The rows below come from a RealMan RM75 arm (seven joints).
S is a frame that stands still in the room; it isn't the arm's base.
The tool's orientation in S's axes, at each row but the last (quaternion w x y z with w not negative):
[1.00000, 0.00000, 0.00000, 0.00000]
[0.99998, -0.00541, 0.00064, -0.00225]
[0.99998, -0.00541, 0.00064, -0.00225]
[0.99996, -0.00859, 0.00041, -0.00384]
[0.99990, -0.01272, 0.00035, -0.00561]
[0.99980, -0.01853, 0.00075, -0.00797]
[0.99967, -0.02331, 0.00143, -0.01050]
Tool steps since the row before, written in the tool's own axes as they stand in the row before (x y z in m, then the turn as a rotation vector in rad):
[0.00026, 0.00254, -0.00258, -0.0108, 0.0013, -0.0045]
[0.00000, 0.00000, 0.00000, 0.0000, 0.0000, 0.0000]
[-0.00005, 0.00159, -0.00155, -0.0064, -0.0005, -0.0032]
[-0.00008, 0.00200, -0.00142, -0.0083, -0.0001, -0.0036]
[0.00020, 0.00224, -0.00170, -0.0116, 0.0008, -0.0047]
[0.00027, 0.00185, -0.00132, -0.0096, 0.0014, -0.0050]
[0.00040, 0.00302, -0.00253, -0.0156, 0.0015, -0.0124]
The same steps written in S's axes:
[0.00026, 0.00254, -0.00258, -0.0108, 0.0013, -0.0045]
[0.00000, 0.00000, 0.00000, 0.0000, 0.0000, 0.0000]
[-0.00004, 0.00157, -0.00157, -0.0064, -0.0005, -0.0032]
[-0.00007, 0.00198, -0.00145, -0.0083, -0.0001, -0.0036]
[0.00022, 0.00219, -0.00176, -0.0116, 0.0008, -0.0047]
[0.00030, 0.00180, -0.00139, -0.0096, 0.0014, -0.0050]
[0.00045, 0.00289, -0.00267, -0.0156, 0.0012, -0.0124]

